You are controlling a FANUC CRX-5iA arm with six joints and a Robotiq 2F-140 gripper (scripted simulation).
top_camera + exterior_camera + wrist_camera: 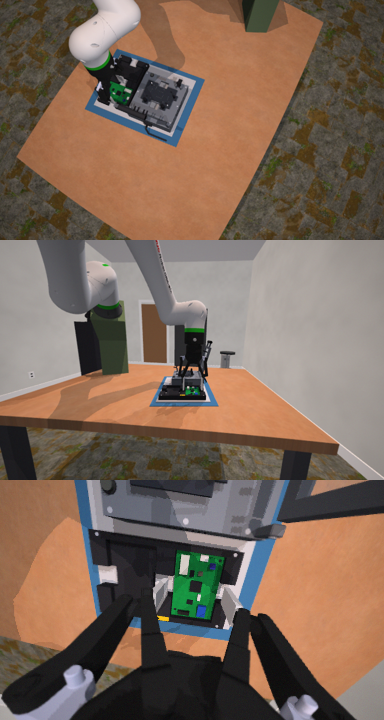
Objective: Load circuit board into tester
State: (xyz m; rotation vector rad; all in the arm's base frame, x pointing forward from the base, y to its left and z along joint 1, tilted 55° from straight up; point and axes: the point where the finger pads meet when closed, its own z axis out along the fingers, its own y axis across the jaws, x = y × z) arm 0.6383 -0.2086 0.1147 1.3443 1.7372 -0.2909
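The green circuit board lies 40 mm below my hand. From my hand the other things lie so: lid 170 mm to the left, 130 mm above, 80 mm ahead; pin plate 180 mm to the left, 40 mm behind, 20 mm above; latch hook 230 mm to the left, 110 mm behind, 30 mm above.
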